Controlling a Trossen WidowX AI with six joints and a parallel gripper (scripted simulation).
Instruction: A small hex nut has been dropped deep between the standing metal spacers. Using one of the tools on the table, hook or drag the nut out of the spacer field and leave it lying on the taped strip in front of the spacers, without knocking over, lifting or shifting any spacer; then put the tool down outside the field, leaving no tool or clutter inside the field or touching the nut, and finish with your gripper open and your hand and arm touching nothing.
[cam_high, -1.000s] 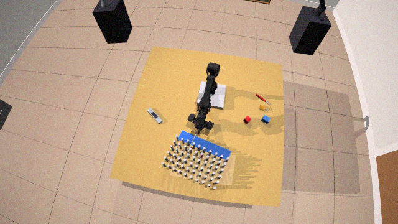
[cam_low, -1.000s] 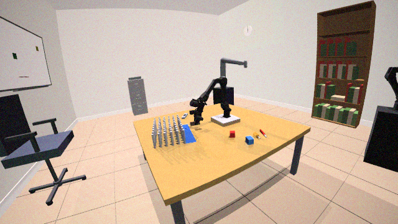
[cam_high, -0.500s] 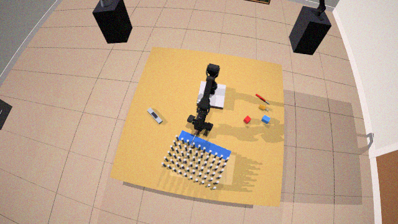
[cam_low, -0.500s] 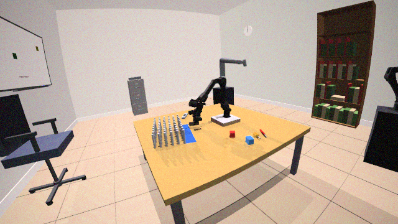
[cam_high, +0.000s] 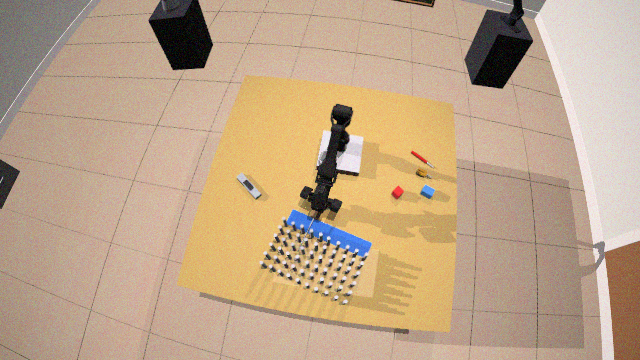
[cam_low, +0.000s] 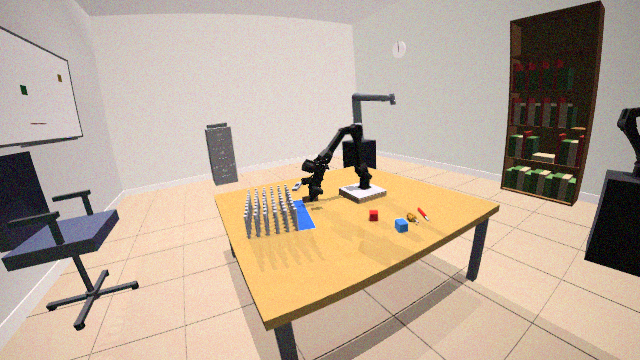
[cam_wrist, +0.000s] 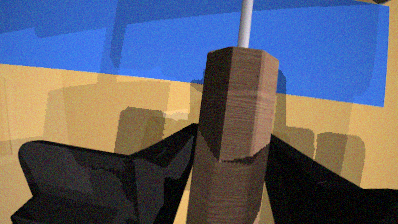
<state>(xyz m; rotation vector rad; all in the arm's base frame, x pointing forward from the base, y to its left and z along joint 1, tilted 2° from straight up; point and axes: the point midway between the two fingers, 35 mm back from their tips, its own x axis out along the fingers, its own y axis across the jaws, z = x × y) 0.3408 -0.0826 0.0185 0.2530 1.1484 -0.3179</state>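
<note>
Now: gripper tip 10 cm short of the blue taped strip, 5 cm to the right of it and 3 cm above it. From my gripper tip the other things lie so: red cube (12 cm behind, 38 cm to the left, 1 cm below); then grey flat bar tool (12 cm behind, 35 cm to the right, 1 cm below); then blue cube (13 cm behind, 54 cm to the left, 1 cm below).
</note>
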